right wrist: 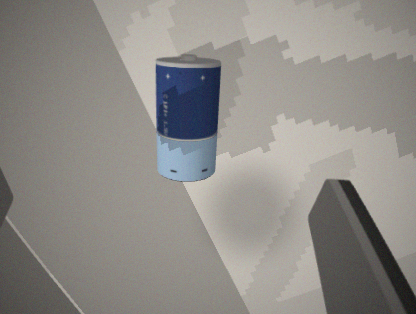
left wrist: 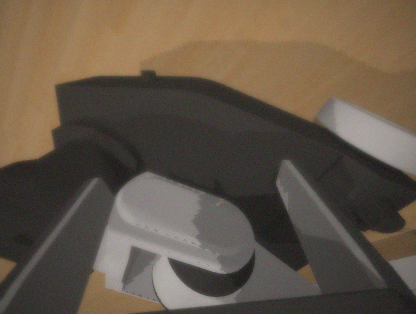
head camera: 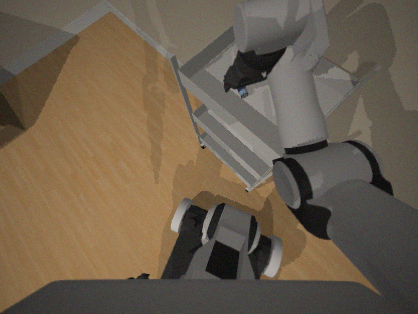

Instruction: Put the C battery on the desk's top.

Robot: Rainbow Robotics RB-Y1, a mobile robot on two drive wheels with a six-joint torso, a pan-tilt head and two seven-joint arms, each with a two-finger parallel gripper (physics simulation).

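Frame: origin at the robot's base, x ahead, y left, z up, level; centimetres.
Seen in the pictures: left gripper, fingertip midpoint: [left wrist: 193,180]; right gripper, fingertip midpoint: [right wrist: 161,188] [head camera: 242,83].
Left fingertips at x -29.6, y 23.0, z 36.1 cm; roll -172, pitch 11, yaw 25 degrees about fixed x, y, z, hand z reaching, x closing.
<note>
Offsets run from my left fingertips to a thing's top centre. "pt": to the spot under its first point. Level surfaces: height alone.
The C battery @[dy -9.8, dx +79.5, dz +33.2 cm] [head camera: 243,92] [right wrist: 187,117], dark blue with a light blue end, is in the top tray of a grey cart @[pt dy -6.7, dx +72.4, dz +30.2 cm] [head camera: 225,106] [right wrist: 75,135], near the tray's side wall. Its side and nubbed end show; whether it stands or lies is unclear. My right gripper [head camera: 230,86] [right wrist: 161,188] is open and empty above the tray, close to the battery; the battery is apart from the fingers and farther from the camera. My left gripper [left wrist: 193,180] is open and empty above my own base. I cannot identify the desk's top in these views.
The cart has lower shelves [head camera: 230,145] and a corner post [head camera: 186,100] on its near left side. My wheeled base [head camera: 225,255] is just in front of it on the wooden floor @[dz -36.0 cm] [head camera: 100,165]. A brown piece of furniture [head camera: 10,117] shows at the left edge.
</note>
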